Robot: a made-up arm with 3 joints. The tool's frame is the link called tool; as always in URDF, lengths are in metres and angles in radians.
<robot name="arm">
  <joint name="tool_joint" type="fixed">
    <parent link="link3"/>
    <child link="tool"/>
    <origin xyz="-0.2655 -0.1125 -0.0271" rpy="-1.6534 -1.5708 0"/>
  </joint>
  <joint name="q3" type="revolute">
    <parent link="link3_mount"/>
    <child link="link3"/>
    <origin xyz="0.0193 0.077 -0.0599" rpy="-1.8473 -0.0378 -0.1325"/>
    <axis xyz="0 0 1"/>
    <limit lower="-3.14" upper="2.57"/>
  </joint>
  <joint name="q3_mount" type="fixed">
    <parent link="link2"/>
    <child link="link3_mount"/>
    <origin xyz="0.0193 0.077 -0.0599"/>
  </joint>
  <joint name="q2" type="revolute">
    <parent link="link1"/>
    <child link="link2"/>
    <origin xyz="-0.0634 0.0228 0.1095" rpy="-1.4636 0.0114 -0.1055"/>
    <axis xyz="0 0 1"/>
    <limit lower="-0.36" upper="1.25"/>
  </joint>
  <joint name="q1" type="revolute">
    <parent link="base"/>
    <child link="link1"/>
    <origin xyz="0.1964 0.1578 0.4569" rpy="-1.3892 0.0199 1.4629"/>
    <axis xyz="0 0 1"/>
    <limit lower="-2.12" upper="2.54"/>
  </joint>
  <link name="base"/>
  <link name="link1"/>
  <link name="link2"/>
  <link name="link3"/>
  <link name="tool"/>
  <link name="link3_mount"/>
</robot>
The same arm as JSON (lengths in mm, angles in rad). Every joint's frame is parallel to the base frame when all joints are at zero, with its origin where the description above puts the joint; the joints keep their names.
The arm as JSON. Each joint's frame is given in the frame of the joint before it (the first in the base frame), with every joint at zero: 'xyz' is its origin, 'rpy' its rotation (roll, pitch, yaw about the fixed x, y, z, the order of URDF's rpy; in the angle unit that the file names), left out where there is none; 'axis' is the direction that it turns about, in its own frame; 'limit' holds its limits. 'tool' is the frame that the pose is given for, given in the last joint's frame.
{"units": {"length": "mm", "angle": "rad"}, "joints": [{"name": "q1", "type": "revolute", "origin": {"xyz": [196.4, 157.8, 456.9]}, "axis": [-0.977445, 0.109494, 0.18059], "limit": {"lower": -2.12, "upper": 2.54}}, {"name": "q2", "type": "revolute", "origin": {"xyz": [-118.0, -51.0, -1.4]}, "axis": [-0.272808, 0.117003, -0.954927], "limit": {"lower": -0.36, "upper": 1.25}}, {"name": "q3", "type": "revolute", "origin": {"xyz": [184.6, 7.3, 73.6]}, "axis": [1.0, 0.0, 0.0], "limit": {"lower": -3.14, "upper": 2.57}}], "tool": {"origin": {"xyz": [-27.1, -255.3, -134.0], "rpy": [0.0, 0.0, 0.0]}}}
